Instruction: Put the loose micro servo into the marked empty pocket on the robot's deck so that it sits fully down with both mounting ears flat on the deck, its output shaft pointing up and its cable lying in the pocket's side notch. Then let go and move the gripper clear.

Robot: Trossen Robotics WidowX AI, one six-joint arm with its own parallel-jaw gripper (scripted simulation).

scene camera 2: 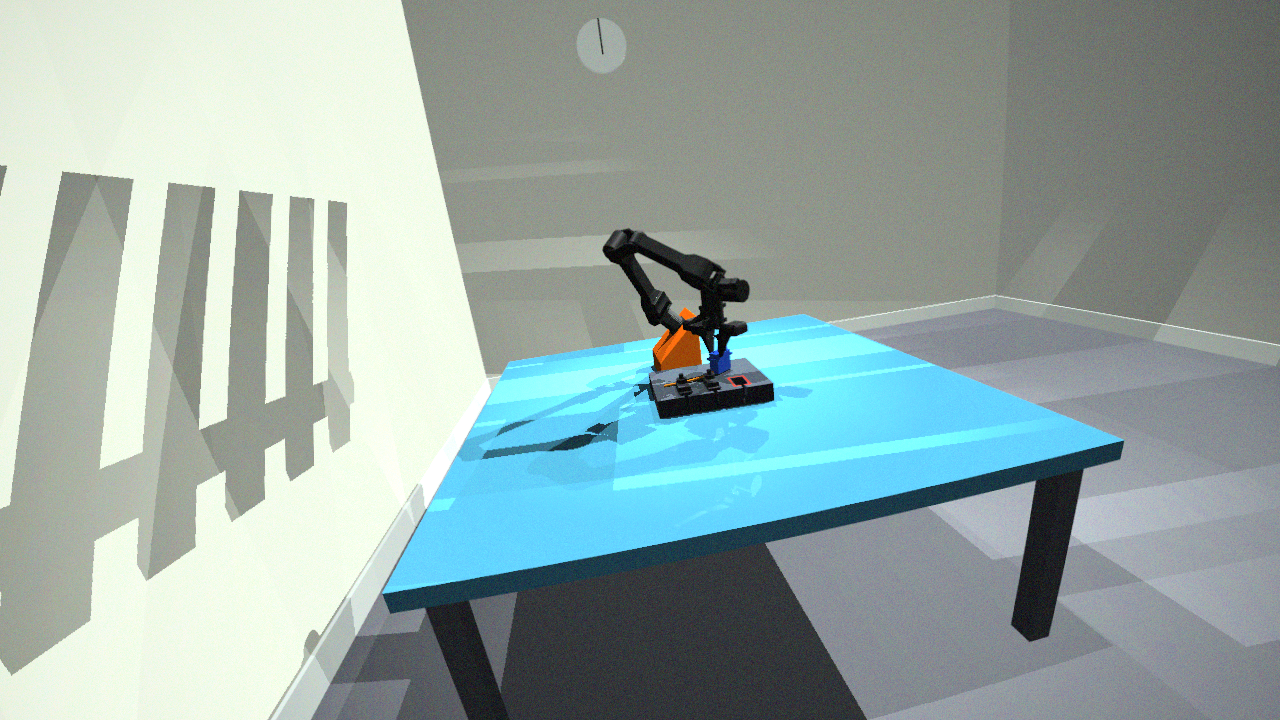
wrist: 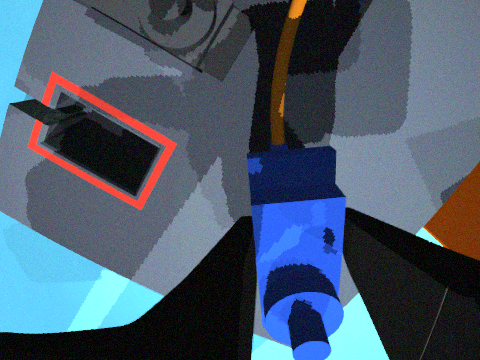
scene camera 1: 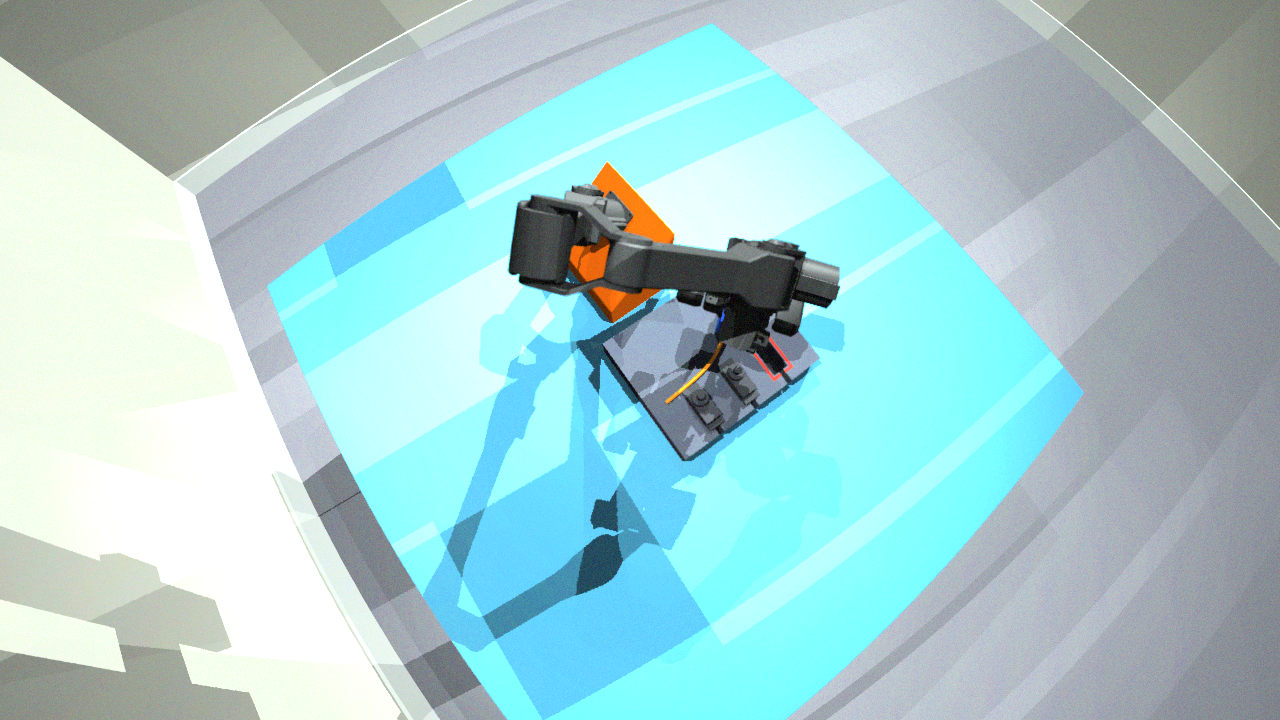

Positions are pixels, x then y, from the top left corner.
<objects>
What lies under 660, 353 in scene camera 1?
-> A grey deck.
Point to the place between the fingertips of the gripper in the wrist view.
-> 294, 223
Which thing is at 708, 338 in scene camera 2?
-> The gripper.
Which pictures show the gripper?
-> Scene camera 2, the wrist view and scene camera 1: all of them.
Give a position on a blue micro servo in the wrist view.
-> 297, 210
</objects>
